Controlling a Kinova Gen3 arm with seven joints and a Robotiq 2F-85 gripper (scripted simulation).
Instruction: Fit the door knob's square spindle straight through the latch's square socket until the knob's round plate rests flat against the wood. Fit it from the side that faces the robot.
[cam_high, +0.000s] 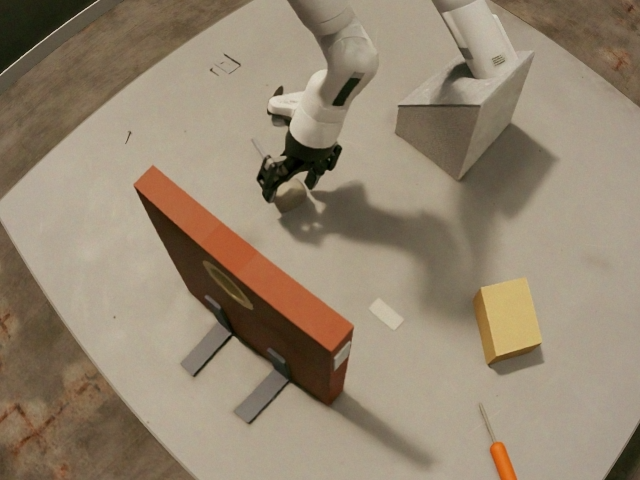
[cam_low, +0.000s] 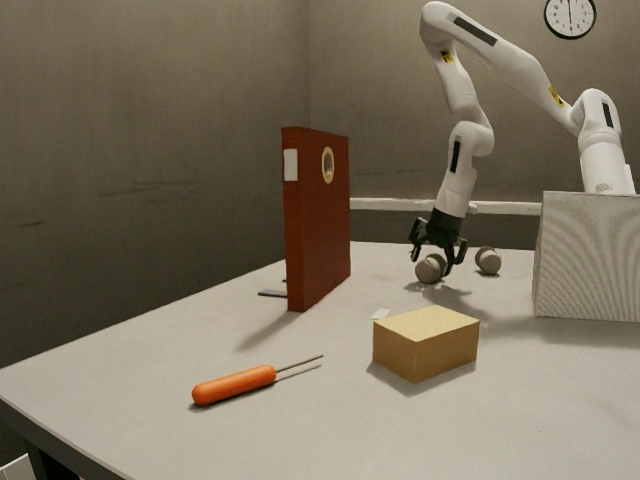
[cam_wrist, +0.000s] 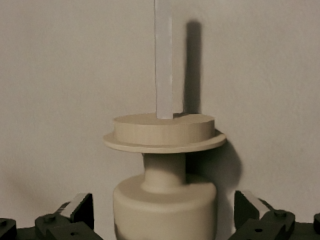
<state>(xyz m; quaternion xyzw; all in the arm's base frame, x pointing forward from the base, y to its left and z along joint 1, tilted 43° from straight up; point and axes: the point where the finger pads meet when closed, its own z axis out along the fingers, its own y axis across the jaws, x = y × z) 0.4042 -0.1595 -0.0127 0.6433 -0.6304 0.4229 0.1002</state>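
Now: hand 4 cm to the left of the door knob and 1 cm above it. Round my hand: tan box (11 cm behind, 42 cm to the left, 1 cm below); then orange screwdriver (5 cm ahead, 57 cm to the left, 3 cm below); then white slip (2 cm ahead, 26 cm to the left, 4 cm below).
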